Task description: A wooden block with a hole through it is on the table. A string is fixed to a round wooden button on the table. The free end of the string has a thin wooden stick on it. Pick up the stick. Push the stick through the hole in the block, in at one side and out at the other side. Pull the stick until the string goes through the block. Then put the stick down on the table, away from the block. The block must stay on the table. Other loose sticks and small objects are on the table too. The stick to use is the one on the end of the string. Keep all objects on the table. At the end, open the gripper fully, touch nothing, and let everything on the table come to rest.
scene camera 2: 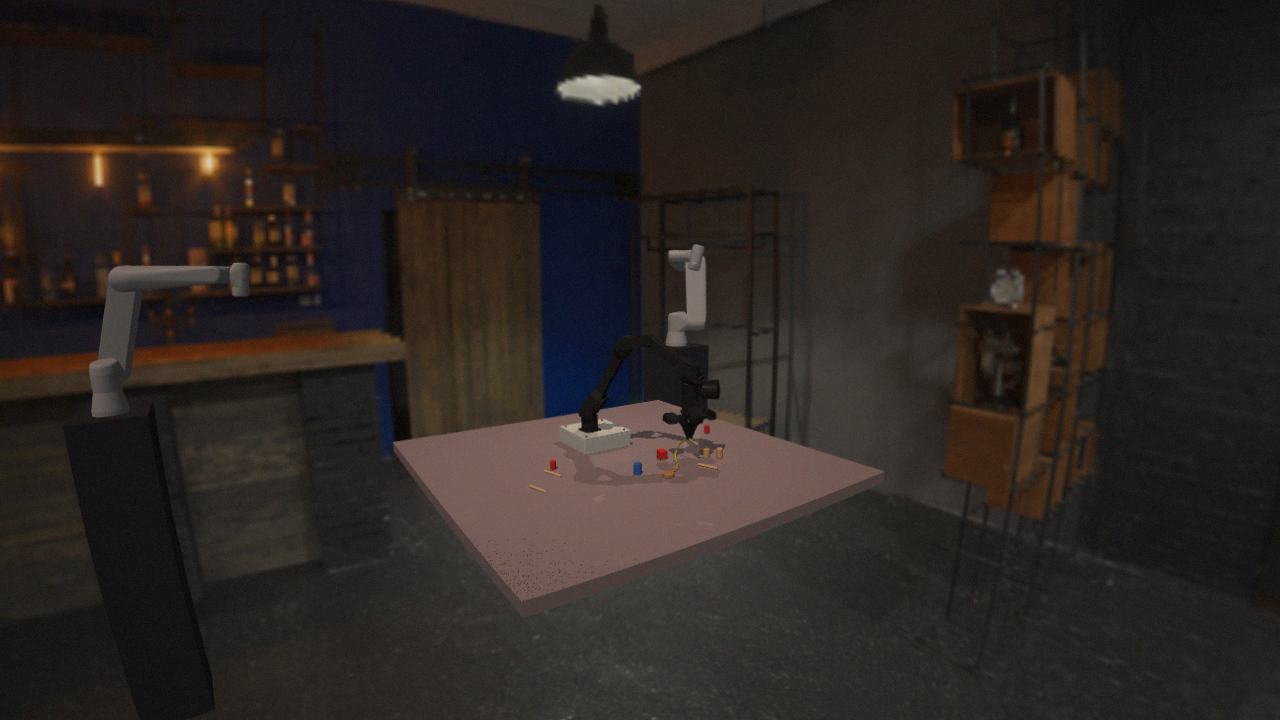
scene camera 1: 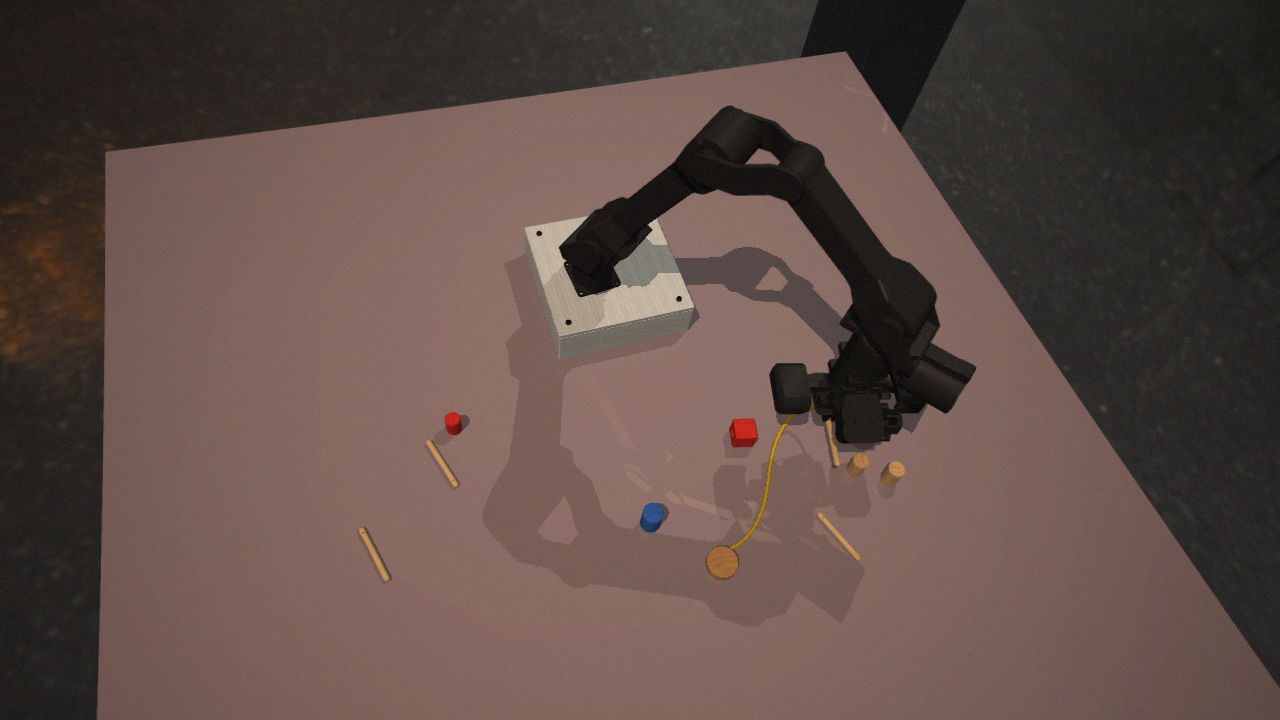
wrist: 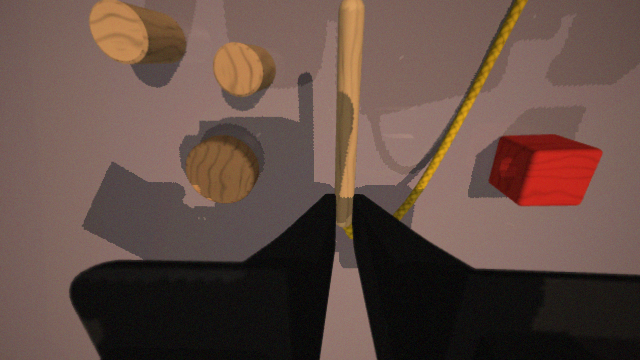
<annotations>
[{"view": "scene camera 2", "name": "my gripper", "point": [689,439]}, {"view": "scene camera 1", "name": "my gripper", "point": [827,418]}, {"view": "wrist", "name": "my gripper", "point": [343,204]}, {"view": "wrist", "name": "red cube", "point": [542,169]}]
</annotations>
